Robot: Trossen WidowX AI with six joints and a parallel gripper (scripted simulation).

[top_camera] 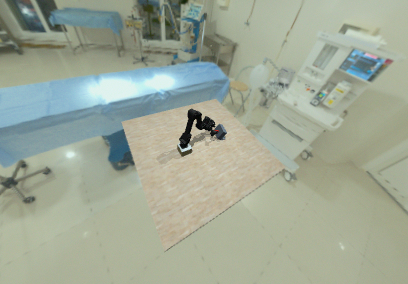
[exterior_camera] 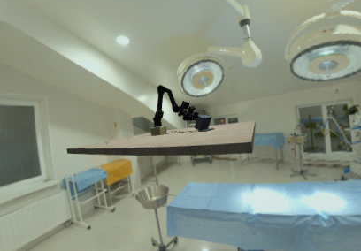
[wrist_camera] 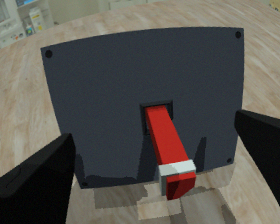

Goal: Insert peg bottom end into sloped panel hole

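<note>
The red square peg lies 1 cm behind my gripper tip and 1 cm below it. From my gripper tip the other things lie so: dark sloped panel 4 cm ahead, 1 cm to the right, 3 cm below.
</note>
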